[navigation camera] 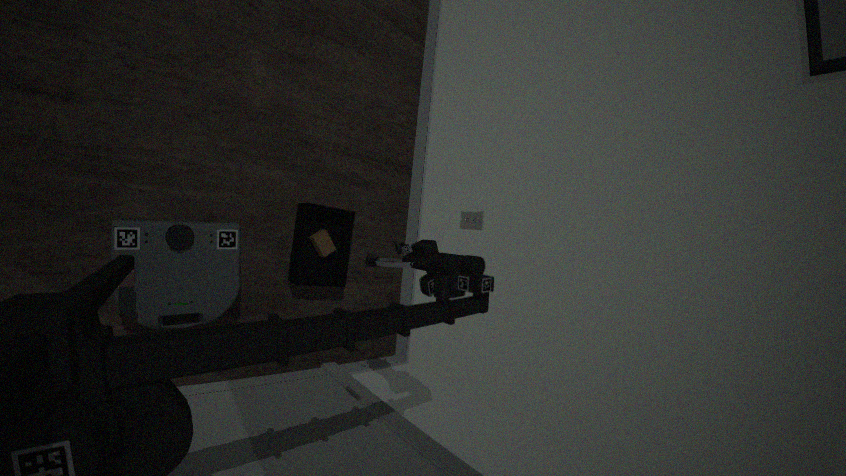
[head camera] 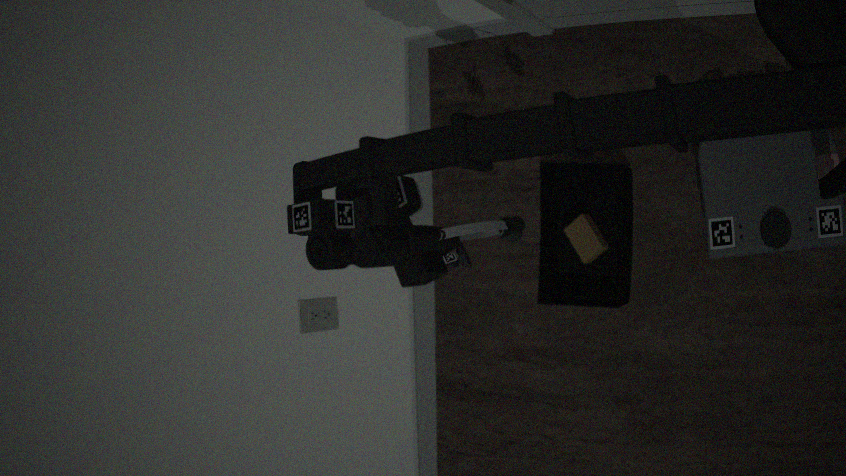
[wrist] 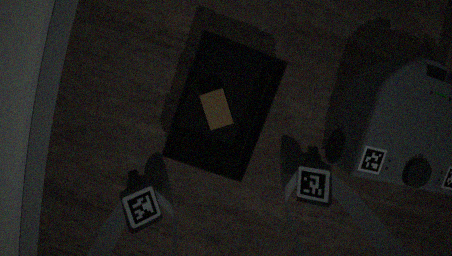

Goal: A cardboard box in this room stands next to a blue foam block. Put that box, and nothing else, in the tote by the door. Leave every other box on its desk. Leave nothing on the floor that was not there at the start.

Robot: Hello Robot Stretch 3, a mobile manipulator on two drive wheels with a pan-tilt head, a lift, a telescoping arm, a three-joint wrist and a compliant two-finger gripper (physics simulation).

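Seen in the pictures: gripper, between the fingertips: (navigation camera: pixel 381 253) (head camera: pixel 494 242); robot's base, origin of its link: (navigation camera: pixel 179 235) (head camera: pixel 773 228).
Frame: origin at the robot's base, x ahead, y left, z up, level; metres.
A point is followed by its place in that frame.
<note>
A small cardboard box (head camera: pixel 585 238) {x -0.021, y -0.493, z 0.054 m} (navigation camera: pixel 323 243) {x -0.020, y -0.492, z 0.054 m} (wrist: pixel 216 109) lies inside the black tote (head camera: pixel 585 290) {x 0.095, y -0.519, z 0.004 m} (navigation camera: pixel 318 277) {x -0.161, y -0.495, z 0.004 m} (wrist: pixel 202 161), apart from its walls. My gripper (head camera: pixel 486 242) {x -0.021, y -0.498, z 0.462 m} (navigation camera: pixel 385 254) {x -0.021, y -0.498, z 0.462 m} (wrist: pixel 223 163) {x -0.021, y -0.498, z 0.462 m} is open and empty. It hangs above, on the wall side of the tote in the head and navigation views. In the wrist view its fingers stand wide apart, with floor showing between them and the box beyond. The blue foam block and the other boxes do not show.
The wall (head camera: pixel 207 236) {x -0.070, y -0.941, z 0.693 m} (navigation camera: pixel 621 236) {x 0.059, y -0.949, z 0.959 m} with its outlet (head camera: pixel 318 314) {x 0.092, y -0.947, z 0.404 m} (navigation camera: pixel 471 220) {x 0.093, y -0.947, z 0.402 m} is close to my wrist. My extended arm (head camera: pixel 532 130) {x -0.100, y -0.250, z 0.818 m} (navigation camera: pixel 331 328) {x -0.092, y -0.185, z 0.820 m} passes beside the tote. My grey base (head camera: pixel 757 177) {x -0.102, y -0.031, z 0.160 m} (navigation camera: pixel 183 272) {x -0.098, y -0.009, z 0.160 m} (wrist: pixel 405 125) stands on the tote's other side.
</note>
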